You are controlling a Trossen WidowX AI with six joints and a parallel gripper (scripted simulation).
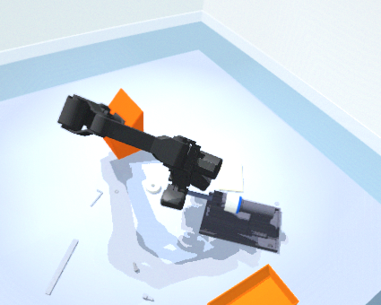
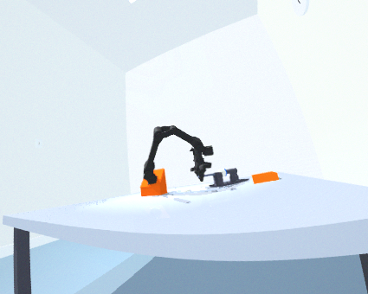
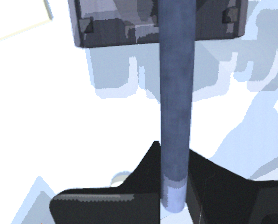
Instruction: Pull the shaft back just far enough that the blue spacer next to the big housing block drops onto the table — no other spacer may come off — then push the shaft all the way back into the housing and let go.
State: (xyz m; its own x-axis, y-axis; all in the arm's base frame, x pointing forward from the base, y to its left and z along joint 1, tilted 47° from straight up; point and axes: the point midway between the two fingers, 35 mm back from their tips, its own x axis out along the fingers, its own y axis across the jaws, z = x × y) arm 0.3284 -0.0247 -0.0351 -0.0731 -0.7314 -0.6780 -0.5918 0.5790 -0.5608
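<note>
Now: gripper tip 60 mm short of the grey-blue shaft, 50 mm to the right of it and 30 mm below it. From my gripper tip the other things lie so: thin blue spacer 140 mm ahead, 100 mm to the left, 30 mm above; then cream sheet 10 mm ahead, 220 mm to the left, 40 mm below; then orange tray 360 mm ahead, 50 mm to the right, 40 mm below.
</note>
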